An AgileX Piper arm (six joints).
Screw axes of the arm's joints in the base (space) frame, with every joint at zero. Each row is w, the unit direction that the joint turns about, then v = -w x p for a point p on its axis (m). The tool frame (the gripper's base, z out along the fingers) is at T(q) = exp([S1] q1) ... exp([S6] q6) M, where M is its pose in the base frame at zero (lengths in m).
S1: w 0 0 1 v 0.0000 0.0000 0.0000
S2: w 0 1 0 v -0.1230 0.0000 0.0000
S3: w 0 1 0 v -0.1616 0.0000 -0.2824
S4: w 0.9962 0 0.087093 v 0.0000 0.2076 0.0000
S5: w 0 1 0 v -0.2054 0.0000 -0.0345
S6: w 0.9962 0 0.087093 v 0.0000 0.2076 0.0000
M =
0.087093 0 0.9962 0.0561
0 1 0 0.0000
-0.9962 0 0.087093 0.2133
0 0 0 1
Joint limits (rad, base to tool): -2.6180..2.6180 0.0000..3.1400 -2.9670..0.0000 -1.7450..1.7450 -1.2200..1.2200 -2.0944..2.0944
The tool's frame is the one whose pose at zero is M.
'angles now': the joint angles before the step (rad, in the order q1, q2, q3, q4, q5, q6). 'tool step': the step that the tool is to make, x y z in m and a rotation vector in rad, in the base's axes. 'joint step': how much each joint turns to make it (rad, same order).
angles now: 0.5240, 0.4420, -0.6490, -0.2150, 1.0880, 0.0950
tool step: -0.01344, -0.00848, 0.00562, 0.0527, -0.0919, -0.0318
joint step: -0.0563, -0.0870, 0.0000, 0.0202, -0.0230, -0.0203
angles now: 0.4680, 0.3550, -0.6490, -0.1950, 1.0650, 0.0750
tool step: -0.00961, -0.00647, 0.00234, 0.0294, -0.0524, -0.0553
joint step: -0.0579, -0.0560, 0.0000, 0.0049, -0.0040, 0.0001
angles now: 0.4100, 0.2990, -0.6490, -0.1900, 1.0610, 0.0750
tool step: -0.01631, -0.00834, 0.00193, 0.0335, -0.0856, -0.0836
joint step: -0.0849, -0.0890, 0.0020, 0.0010, -0.0050, 0.0000
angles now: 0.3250, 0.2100, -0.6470, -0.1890, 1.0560, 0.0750
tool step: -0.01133, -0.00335, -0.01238, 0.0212, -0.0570, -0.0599
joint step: -0.0670, -0.0920, 0.0530, 0.0070, -0.0221, 0.0000
